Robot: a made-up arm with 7 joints.
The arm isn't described. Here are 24 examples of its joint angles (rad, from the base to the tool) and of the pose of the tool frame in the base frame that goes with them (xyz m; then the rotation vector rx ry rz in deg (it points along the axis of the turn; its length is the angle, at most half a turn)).
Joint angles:
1: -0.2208 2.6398 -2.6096 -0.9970 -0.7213 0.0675 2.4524
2: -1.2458 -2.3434 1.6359 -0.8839 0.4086 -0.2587 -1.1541
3: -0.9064 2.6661 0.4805 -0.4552 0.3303 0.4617 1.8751
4: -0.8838 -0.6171 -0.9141 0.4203 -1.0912 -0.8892 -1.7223
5: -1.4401 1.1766 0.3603 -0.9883 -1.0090 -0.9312 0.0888
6: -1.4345 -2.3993 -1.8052 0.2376 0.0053 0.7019 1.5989
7: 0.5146 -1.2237 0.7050 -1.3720 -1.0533 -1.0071 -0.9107
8: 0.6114 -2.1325 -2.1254 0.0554 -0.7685 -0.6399 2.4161
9: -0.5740 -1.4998 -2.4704 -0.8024 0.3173 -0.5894 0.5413
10: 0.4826 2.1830 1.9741 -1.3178 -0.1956 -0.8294 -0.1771
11: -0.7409 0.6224 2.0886 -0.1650 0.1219 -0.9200 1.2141
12: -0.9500 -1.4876 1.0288 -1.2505 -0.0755 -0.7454 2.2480
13: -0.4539 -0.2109 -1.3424 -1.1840 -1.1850 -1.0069 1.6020
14: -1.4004 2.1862 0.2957 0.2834 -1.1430 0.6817 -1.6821
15: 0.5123 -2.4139 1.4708 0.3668 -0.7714 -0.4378 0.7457
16: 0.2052 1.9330 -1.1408 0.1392 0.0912 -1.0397 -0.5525
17: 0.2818 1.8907 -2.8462 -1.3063 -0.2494 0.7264 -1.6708
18: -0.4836 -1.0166 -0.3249 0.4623 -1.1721 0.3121 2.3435
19: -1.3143 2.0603 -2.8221 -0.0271 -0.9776 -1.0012 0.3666
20: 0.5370 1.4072 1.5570 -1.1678 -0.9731 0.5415 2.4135
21: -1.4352 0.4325 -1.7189 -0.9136 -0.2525 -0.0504 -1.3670
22: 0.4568 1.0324 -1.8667 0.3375 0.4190 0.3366 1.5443
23: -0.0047 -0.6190 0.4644 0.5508 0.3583 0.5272 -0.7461
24: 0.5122 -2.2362 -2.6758 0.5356 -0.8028 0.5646 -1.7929
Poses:
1: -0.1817 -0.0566 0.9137 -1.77 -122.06 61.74
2: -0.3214 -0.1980 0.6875 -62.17 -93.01 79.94
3: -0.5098 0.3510 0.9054 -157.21 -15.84 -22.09
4: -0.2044 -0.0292 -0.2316 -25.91 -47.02 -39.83
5: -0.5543 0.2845 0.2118 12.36 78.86 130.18
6: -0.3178 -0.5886 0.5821 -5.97 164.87 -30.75
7: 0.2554 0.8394 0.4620 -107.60 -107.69 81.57
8: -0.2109 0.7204 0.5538 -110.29 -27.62 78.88
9: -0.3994 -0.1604 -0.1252 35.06 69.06 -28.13
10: 0.3090 0.0955 0.4082 -36.15 79.96 25.88
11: 0.1398 0.5745 0.1369 165.08 -33.69 0.66
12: -0.6692 0.0748 0.2986 -11.41 0.08 -53.35
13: 0.3289 0.6593 0.0076 128.46 60.93 80.83
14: -0.3523 0.1554 0.9373 -82.49 33.26 -58.93
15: -0.3914 0.6682 0.5185 -76.74 -64.83 -70.80
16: 0.4882 0.3577 0.7162 65.81 -65.33 8.29
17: -0.0496 -0.0366 0.7977 29.11 52.45 -35.54
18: -0.2594 -0.0383 -0.1225 -3.03 -152.89 -40.37
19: -0.2294 0.1888 0.8778 -114.11 -63.30 -10.43
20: 0.4776 0.3909 0.1185 88.28 -89.51 -106.99
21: -0.0694 0.7514 0.3986 171.69 -30.39 3.62
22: 0.6041 0.1822 0.1426 26.19 21.50 64.61
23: -0.0435 0.1985 -0.2060 101.11 106.56 42.23
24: -0.2108 0.7222 0.6444 -91.29 -4.20 -19.51
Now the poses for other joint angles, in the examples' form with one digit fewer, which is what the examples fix.
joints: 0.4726 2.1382 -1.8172 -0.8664 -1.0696 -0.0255 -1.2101
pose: 0.062 0.305 1.208 -66.8 70.8 -31.3
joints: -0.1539 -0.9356 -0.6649 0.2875 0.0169 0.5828 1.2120
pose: -0.364 0.184 -0.157 86.8 120.6 88.2
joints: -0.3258 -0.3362 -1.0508 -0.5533 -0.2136 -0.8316 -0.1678
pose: 0.098 0.586 -0.225 84.1 46.6 -10.7
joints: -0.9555 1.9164 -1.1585 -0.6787 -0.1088 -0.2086 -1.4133
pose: -0.364 0.393 1.065 -118.3 35.7 -57.5
